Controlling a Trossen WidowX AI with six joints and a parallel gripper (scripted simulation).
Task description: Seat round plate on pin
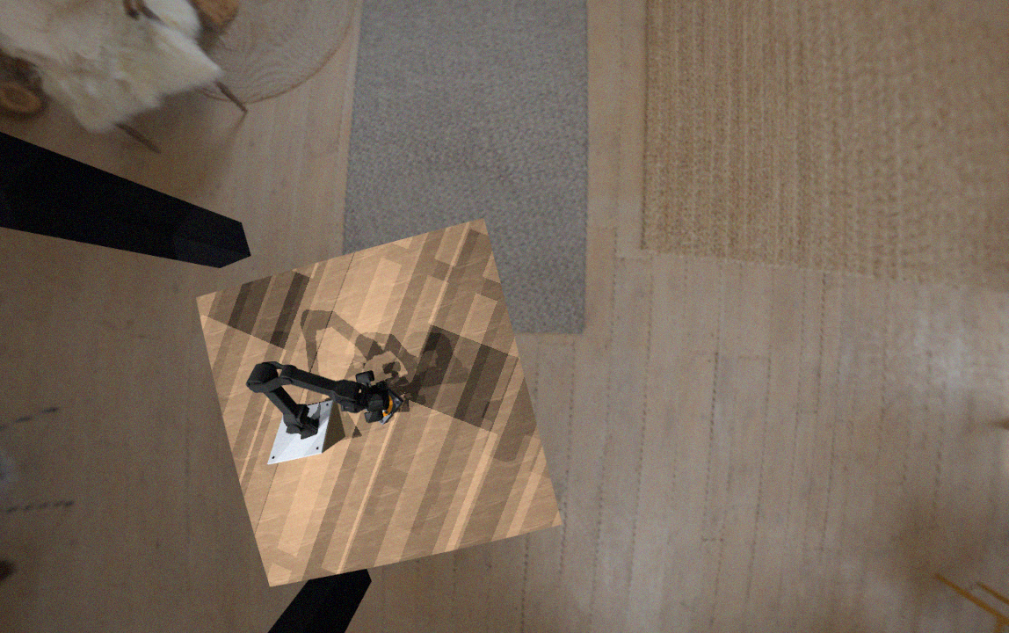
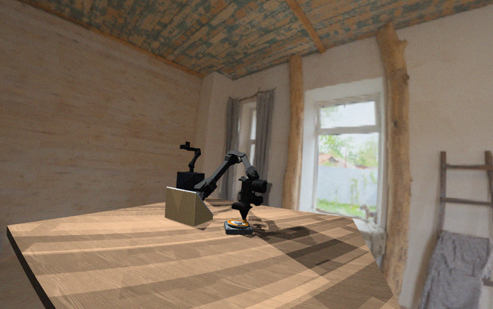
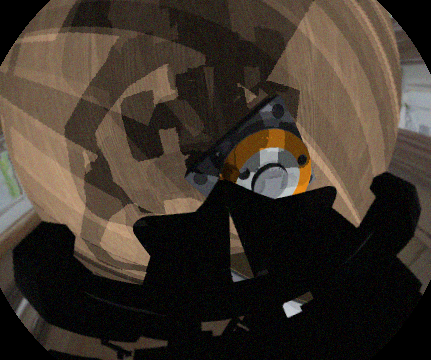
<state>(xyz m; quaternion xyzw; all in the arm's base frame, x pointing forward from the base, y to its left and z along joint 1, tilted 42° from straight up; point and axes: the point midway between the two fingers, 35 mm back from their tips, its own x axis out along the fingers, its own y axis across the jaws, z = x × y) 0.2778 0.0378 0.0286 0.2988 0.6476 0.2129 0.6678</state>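
The round plate is 3 cm to the right of my gripper tip. The rest, counted from my gripper tip: dark base 5 cm to the right, 2 cm below, 1 cm behind.
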